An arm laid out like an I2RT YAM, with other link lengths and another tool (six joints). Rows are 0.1 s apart.
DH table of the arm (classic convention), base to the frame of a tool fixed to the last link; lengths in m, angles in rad. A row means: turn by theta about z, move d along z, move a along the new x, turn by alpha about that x. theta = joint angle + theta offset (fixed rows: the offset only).
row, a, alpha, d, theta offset
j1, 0.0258, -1.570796, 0.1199, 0
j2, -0.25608, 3.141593, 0, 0
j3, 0.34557, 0, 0, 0.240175
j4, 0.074, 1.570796, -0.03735, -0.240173
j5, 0, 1.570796, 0.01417, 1.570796
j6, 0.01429, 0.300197, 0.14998, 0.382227
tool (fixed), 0, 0, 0.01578, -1.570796
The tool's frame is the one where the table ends.
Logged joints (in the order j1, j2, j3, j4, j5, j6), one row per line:
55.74, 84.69, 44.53, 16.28, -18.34, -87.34
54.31, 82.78, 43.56, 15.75, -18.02, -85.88
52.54, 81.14, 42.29, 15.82, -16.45, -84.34
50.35, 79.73, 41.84, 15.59, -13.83, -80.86
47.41, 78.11, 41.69, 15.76, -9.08, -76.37
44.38, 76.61, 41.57, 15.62, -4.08, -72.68
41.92, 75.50, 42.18, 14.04, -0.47, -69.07
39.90, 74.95, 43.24, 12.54, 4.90, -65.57
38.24, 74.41, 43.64, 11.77, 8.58, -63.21
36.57, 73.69, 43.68, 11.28, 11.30, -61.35
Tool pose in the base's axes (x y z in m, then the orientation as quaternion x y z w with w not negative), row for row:
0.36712, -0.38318, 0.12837, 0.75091, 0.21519, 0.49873, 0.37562
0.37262, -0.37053, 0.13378, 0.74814, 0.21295, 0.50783, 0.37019
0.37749, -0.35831, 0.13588, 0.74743, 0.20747, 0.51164, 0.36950
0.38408, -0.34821, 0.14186, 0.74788, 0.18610, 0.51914, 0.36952
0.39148, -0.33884, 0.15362, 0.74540, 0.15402, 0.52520, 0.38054
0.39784, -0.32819, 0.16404, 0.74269, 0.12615, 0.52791, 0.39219
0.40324, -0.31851, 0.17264, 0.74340, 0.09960, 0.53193, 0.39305
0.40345, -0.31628, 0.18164, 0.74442, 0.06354, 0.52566, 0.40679
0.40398, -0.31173, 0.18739, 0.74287, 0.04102, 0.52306, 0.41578
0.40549, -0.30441, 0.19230, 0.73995, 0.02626, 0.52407, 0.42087
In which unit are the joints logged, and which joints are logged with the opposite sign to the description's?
The joints are logged in degrees. Opposite sign: j1.
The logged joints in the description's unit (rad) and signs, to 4 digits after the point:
-0.9728, 1.4781, 0.7772, 0.2841, -0.3201, -1.5244
-0.9479, 1.4448, 0.7603, 0.2749, -0.3145, -1.4989
-0.9170, 1.4162, 0.7381, 0.2761, -0.2871, -1.4720
-0.8788, 1.3916, 0.7302, 0.2721, -0.2414, -1.4113
-0.8275, 1.3633, 0.7276, 0.2751, -0.1585, -1.3329
-0.7746, 1.3371, 0.7255, 0.2726, -0.0712, -1.2685
-0.7316, 1.3177, 0.7362, 0.2450, -0.0082, -1.2055
-0.6964, 1.3081, 0.7547, 0.2189, 0.0855, -1.1444
-0.6674, 1.2987, 0.7617, 0.2054, 0.1497, -1.1032
-0.6383, 1.2861, 0.7624, 0.1969, 0.1972, -1.0708

